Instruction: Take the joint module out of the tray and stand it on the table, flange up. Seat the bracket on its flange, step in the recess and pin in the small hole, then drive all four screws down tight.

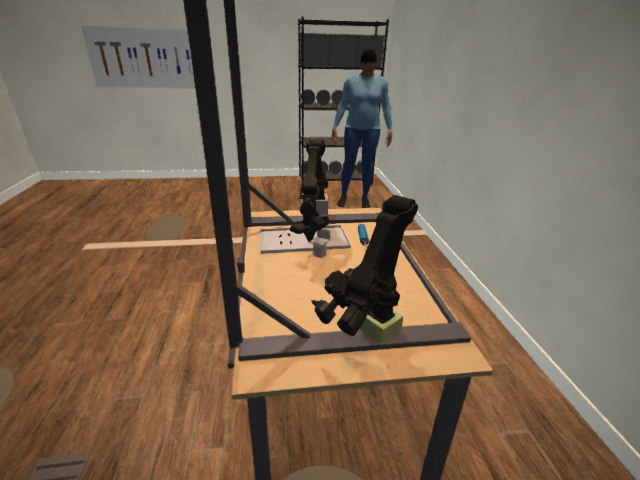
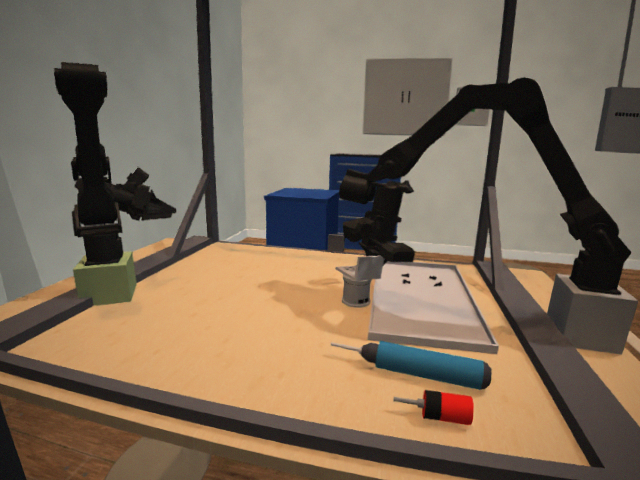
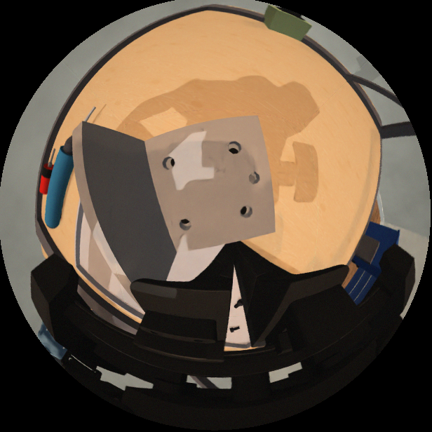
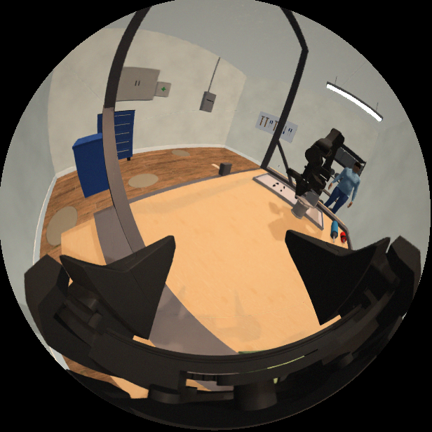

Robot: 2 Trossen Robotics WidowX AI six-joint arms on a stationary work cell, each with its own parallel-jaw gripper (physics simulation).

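Places are measured from the left arm's base along level axes (x right, y ahead, z up), in metres.
Pixels of known places: left gripper, fingertip midpoint: [image 1: 310, 243]; right gripper, fingertip midpoint: [image 1: 320, 291] [image 2: 173, 213]; left arm's base, origin of the base link: [image 1: 318, 197] [image 2: 593, 286]; right arm's base, origin of the base link: [image 1: 381, 314] [image 2: 104, 259].
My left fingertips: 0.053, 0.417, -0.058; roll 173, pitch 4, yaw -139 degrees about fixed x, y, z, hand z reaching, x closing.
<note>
For each thing: its middle in the pictures, then the offset to it from my left fingertips, as dx, dy, dz.
- grey joint module, body centre: [image 2: 356, 287] [image 1: 319, 248] -0.043, +0.023, -0.013
- tray, body centre: [image 2: 422, 294] [image 1: 303, 238] +0.029, -0.115, -0.037
- L-shaped grey bracket, body centre: [image 2: 359, 264] [image 1: 319, 237] -0.041, +0.020, +0.041
- blue screwdriver, body centre: [image 2: 405, 359] [image 1: 363, 237] -0.262, -0.103, -0.025
- shorter red-and-black driver, body centre: [image 2: 431, 404] -0.348, -0.143, -0.028
The grey joint module [image 1: 320, 251] [image 2: 356, 292] [image 4: 299, 209] stands upright on the table beside the tray [image 2: 434, 342]. The L-shaped grey bracket [image 2: 370, 267] [image 3: 215, 215] lies on top of it, upright plate toward the tray; whether step and pin are seated is hidden. Several bracket holes show without screws. Several black screws [image 1: 285, 238] [image 2: 405, 275] [image 3: 234, 329] lie in the tray. My left gripper [image 2: 398, 252] [image 3: 232, 244] is shut and empty, above and beside the bracket. My right gripper [image 1: 314, 302] [image 2: 173, 210] [image 4: 231, 239] is open and empty, far from the module.
A blue screwdriver [image 1: 362, 233] [image 2: 431, 364] [image 3: 59, 185] lies on the table near the tray, its shaft toward the module's side. A shorter red-and-black driver [image 2: 448, 407] [image 3: 45, 180] lies beside it. Dark frame rails [image 2: 258, 421] border the table, with uprights [image 2: 206, 118] rising behind.
</note>
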